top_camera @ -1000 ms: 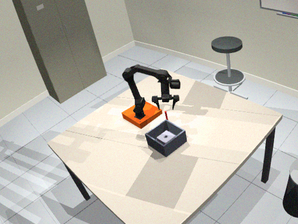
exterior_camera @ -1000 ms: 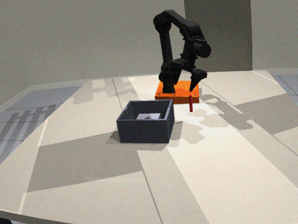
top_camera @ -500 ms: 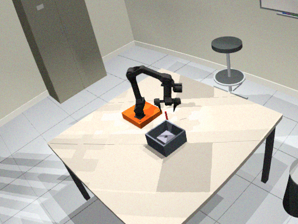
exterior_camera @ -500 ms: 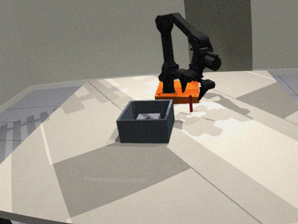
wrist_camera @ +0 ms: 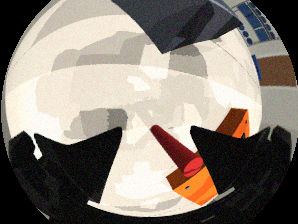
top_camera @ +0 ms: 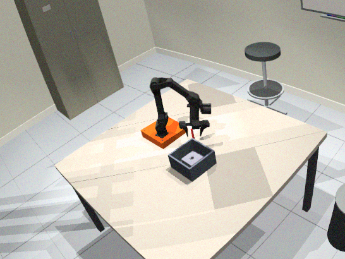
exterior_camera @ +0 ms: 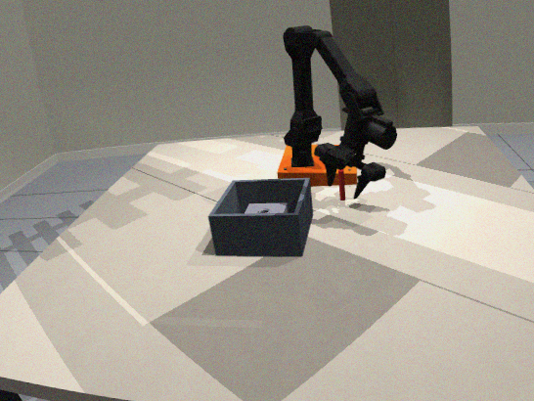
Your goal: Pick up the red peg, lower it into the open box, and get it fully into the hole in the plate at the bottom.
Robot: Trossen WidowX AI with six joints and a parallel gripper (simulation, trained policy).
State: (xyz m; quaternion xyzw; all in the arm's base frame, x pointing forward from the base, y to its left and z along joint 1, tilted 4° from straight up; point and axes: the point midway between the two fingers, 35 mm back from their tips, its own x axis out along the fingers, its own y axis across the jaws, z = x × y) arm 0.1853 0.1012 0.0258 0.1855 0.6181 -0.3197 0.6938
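My gripper tip is now 20 mm below the red peg and 10 mm past it. Round my gripper tip: light grey plate 190 mm to the right, 140 mm ahead, 20 mm above; dark box 190 mm to the right, 140 mm ahead.
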